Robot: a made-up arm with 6 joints.
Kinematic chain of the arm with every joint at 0, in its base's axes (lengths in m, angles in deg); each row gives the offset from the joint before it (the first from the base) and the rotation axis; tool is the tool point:
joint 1: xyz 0 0 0.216 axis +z
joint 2: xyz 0 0 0 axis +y
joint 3: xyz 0 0 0.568 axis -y
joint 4: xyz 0 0 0 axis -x
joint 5: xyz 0.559 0 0 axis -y
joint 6: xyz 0 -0.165 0 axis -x
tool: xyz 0 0 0
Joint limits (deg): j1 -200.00..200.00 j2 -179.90..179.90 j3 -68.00..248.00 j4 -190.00..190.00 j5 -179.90..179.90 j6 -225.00..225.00
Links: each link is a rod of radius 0.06 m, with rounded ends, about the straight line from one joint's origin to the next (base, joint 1, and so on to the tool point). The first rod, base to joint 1, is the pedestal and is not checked.
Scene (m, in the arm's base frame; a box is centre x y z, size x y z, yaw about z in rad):
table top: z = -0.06
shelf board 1: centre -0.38 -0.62 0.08 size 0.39 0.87 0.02 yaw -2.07
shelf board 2: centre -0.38 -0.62 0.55 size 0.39 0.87 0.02 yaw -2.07
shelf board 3: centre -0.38 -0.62 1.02 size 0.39 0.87 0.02 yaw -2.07
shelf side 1: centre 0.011 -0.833 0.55 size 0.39 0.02 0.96 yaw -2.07
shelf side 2: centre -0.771 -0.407 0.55 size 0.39 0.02 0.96 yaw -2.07
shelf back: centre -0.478 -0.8 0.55 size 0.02 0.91 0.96 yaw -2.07
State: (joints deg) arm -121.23 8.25 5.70 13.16 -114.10 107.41
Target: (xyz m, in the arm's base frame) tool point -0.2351 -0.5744 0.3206
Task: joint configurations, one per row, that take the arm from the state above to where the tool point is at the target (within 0.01 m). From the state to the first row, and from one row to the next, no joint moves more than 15 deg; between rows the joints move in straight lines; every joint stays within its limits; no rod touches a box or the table.
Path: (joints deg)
1: -121.90 -2.54 -2.88 10.70 -114.10 107.41
2: -122.57 -13.33 -11.46 8.25 -114.10 107.41
3: -123.25 -24.12 -20.03 5.79 -114.10 107.41
4: -109.61 -15.18 -30.70 2.59 -114.10 107.41
5: -95.98 -6.24 -41.37 -0.62 -114.10 107.41
6: -82.35 2.70 -52.04 -3.82 -114.10 107.41
7: -89.62 13.05 -39.07 0.33 -114.10 107.41
8: -96.89 23.40 -26.09 4.47 -114.10 107.41

